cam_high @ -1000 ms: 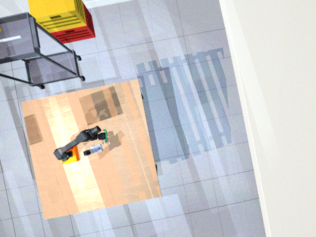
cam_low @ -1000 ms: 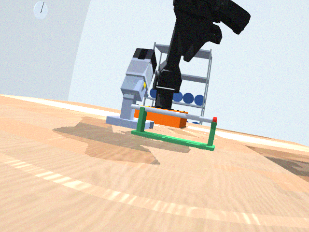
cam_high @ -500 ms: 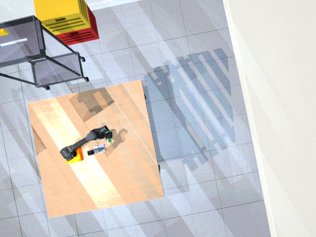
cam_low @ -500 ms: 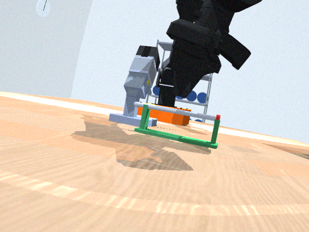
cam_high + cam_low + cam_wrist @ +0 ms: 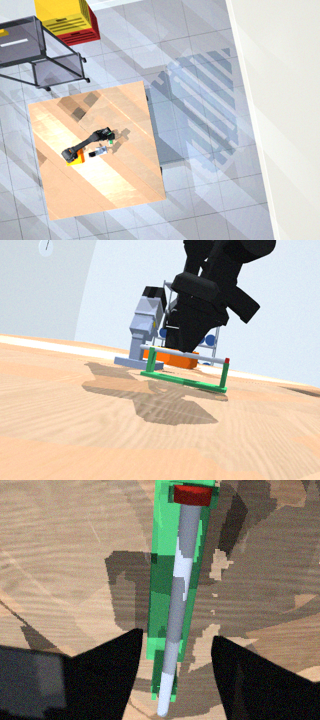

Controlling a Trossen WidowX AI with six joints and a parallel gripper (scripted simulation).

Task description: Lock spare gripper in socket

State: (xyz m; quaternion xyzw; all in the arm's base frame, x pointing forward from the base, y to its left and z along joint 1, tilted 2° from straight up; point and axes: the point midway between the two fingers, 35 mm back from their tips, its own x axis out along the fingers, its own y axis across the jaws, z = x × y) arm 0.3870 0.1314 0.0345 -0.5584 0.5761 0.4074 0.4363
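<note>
The green cradle is 2 cm below my gripper tip and 1 cm to the left of it. The rest, counted from my gripper tip: spare gripper (12 cm to the right, 12 cm behind, 7 cm above); then mount (12 cm to the right, 11 cm behind).
</note>
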